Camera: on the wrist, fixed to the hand. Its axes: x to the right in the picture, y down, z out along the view.
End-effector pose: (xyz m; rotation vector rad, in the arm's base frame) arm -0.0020 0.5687 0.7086 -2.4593 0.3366 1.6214
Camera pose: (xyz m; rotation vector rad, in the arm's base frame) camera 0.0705 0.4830 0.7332 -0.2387 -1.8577 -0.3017
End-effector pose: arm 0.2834 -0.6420 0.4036 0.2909 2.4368 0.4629
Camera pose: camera 0.2189 -0.6068 0.4919 -2.6444 0.3049 -1.0619
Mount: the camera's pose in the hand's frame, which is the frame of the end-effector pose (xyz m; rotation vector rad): 0.0128 0.0611 -0.0965 -0.1662 -0.0814 3.0871
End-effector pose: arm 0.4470 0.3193 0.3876 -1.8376 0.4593 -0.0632
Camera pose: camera 0.4155 0.2125 0.3590 0.4545 2.4333 1.9208
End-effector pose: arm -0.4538 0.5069 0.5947 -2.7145 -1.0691 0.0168
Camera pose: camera -0.3945 0.4526 0.6768 1.1846 -2.7523 -0.3521
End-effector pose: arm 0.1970 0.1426 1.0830 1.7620 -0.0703 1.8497
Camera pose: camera 0.0841 0.1368 1.1037 0.0168 1.6000 -0.6507
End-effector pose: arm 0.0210 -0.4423 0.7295 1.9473 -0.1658 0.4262
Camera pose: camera -0.0070 -0.3783 0.8208 0.2154 2.4587 -1.5110
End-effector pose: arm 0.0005 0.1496 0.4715 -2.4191 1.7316 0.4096
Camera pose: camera -0.0399 0.0921 0.5625 -1.5816 -2.3026 -0.3552
